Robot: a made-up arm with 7 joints. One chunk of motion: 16 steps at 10 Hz.
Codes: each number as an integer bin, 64 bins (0 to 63) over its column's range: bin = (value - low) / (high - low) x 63, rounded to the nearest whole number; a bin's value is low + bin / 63 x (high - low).
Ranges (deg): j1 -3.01..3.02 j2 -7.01..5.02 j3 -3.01..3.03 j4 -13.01..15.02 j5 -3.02..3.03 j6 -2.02..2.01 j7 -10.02..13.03
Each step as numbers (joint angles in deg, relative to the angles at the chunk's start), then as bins.
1 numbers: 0.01 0.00 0.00 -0.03 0.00 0.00 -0.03
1 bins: 32 37 31 29 31 32 27
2 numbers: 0.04 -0.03 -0.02 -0.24 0.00 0.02 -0.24
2 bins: 32 37 31 29 31 32 27
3 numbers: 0.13 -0.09 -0.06 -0.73 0.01 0.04 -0.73
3 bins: 33 36 31 28 32 32 25
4 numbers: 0.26 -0.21 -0.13 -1.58 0.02 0.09 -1.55
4 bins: 34 36 30 26 32 33 23
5 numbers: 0.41 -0.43 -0.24 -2.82 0.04 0.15 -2.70
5 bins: 36 34 29 23 32 34 20
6 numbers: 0.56 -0.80 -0.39 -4.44 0.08 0.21 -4.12
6 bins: 37 33 27 19 32 35 16
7 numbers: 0.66 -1.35 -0.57 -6.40 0.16 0.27 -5.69
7 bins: 38 30 25 15 33 36 12
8 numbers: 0.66 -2.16 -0.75 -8.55 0.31 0.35 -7.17
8 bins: 38 25 24 10 35 37 8
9 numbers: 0.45 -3.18 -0.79 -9.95 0.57 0.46 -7.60
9 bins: 36 20 23 7 37 39 7
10 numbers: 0.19 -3.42 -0.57 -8.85 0.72 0.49 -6.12
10 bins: 33 19 25 9 39 39 11
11 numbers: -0.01 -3.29 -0.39 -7.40 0.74 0.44 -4.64
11 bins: 31 19 27 13 39 38 15
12 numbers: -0.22 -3.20 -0.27 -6.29 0.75 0.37 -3.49
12 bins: 29 20 29 15 39 37 18
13 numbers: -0.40 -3.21 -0.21 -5.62 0.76 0.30 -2.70
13 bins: 27 20 29 17 39 36 20
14 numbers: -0.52 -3.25 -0.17 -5.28 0.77 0.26 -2.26
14 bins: 26 20 30 17 39 36 21
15 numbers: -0.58 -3.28 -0.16 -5.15 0.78 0.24 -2.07
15 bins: 25 20 30 18 40 35 22
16 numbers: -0.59 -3.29 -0.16 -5.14 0.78 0.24 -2.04
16 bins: 25 19 30 18 40 35 22
